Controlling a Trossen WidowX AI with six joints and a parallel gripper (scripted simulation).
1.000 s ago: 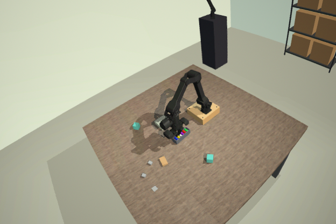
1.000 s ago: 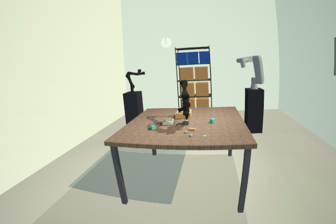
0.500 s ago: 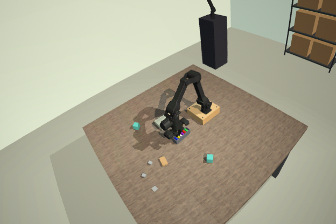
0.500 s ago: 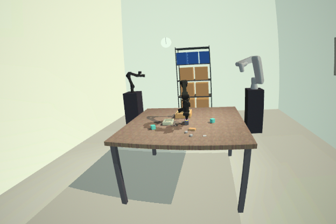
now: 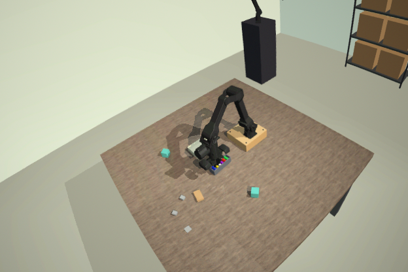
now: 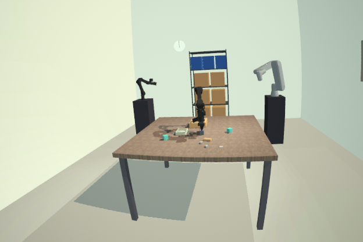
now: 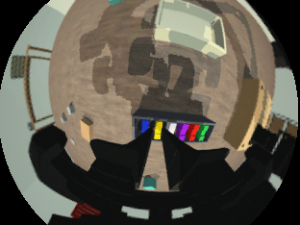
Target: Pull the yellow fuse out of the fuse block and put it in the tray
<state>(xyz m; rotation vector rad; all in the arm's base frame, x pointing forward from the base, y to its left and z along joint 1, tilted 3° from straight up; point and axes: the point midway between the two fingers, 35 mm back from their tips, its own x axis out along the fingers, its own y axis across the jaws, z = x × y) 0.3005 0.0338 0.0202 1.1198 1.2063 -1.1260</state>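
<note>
Right now the yellow fuse is 10 mm below my gripper tip. Also, from my gripper tip: cream tray: 210 mm to the right, 30 mm below, 30 mm behind.
</note>
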